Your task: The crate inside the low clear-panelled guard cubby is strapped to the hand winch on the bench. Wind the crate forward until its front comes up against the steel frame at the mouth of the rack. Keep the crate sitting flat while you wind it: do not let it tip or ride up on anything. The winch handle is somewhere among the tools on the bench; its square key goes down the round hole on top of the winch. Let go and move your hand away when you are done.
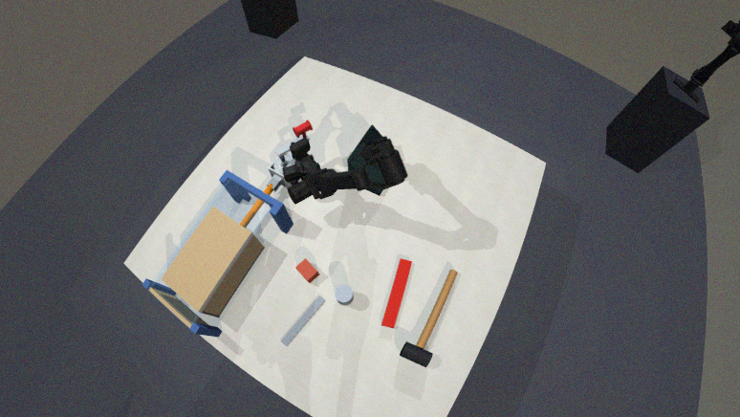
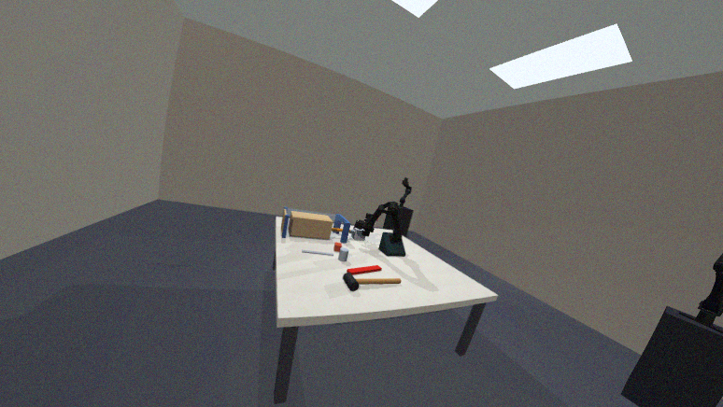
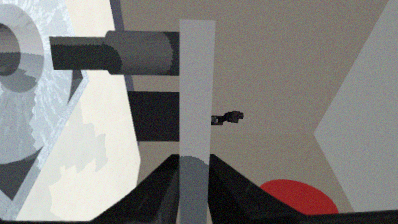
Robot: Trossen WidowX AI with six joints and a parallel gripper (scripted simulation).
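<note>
Now: the red knob 40 mm behind my gripper tip, 40 mm above it and 30 mm to the left of it. The rest, counted from my gripper tip: grey winch: 120 mm below, 40 mm ahead, 20 mm to the right; blue frame post: 210 mm ahead, 50 mm below, 20 mm to the right; winch handle: 10 mm to the left, 10 mm behind, 10 mm above.
</note>
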